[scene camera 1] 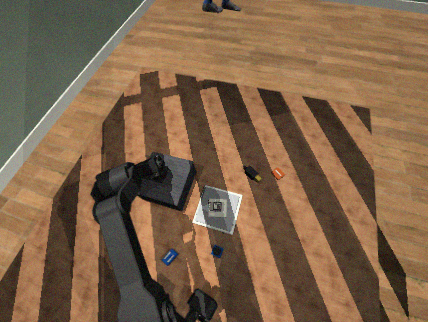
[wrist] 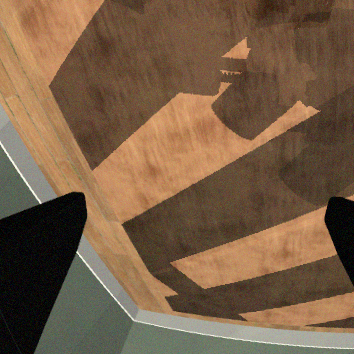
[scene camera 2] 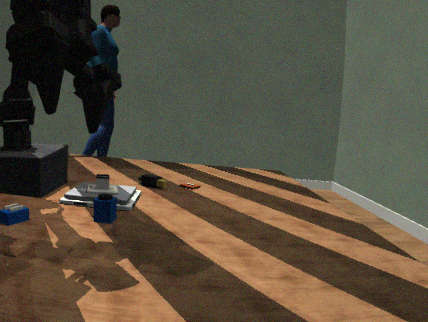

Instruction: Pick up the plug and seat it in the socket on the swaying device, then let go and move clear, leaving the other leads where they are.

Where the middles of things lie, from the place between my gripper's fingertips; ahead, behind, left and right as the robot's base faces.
My hand is 370 mm to the right of the device (scene camera 1: 217,208), 150 mm above it and 50 mm past it.
